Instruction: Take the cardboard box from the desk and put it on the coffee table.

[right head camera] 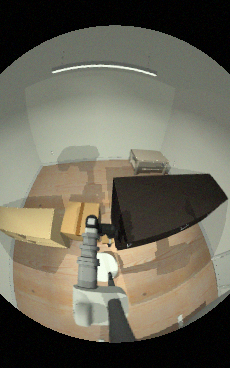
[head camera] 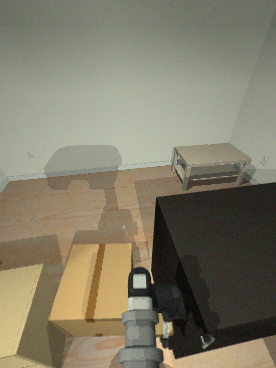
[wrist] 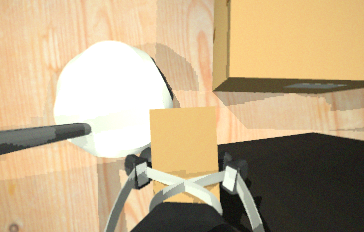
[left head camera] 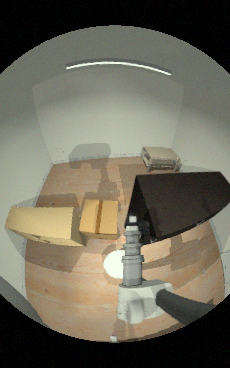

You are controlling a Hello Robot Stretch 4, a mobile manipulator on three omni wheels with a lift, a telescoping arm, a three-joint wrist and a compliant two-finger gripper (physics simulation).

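Frame: origin at the robot's base, x up, y back, z right, level; metres.
Where they show: gripper, fingertip midpoint: [head camera: 162,326] [wrist: 186,162]; robot's base, origin of the base link: [right head camera: 101,266] [wrist: 124,102] [left head camera: 119,263].
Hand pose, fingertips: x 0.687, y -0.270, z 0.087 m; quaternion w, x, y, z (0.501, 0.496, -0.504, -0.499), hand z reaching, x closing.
Note:
Each offset is from my fingertips to the centre of the thing. Level surfaces: height alone.
My gripper [wrist: 186,162] is shut on a small cardboard box {dz -0.015, dx +0.023, dy +0.002 m} [wrist: 183,135]; its two fingertips press on opposite sides of the box in the wrist view. The box is held above the floor, close beside the dark cabinet's end. In the head camera view the arm and wrist hide most of the gripper and box. The coffee table {dx -0.265 m} [head camera: 212,153] [left head camera: 160,152] [right head camera: 149,157], low and light greyish-brown, stands by the far wall at the right, well away from the gripper and beyond the cabinet. I cannot make out the desk in these views.
A long dark cabinet [head camera: 225,250] [left head camera: 175,200] [right head camera: 160,205] [wrist: 300,175] stands right of the gripper. A large taped carton {dz -0.375, dx -0.512, dy -0.328 m} [head camera: 117,280] [left head camera: 110,215] [wrist: 295,40] lies on the floor ahead-left, beside a pale wooden unit [head camera: 20,295] [left head camera: 42,222]. My white base [wrist: 110,90] shows in the wrist view.

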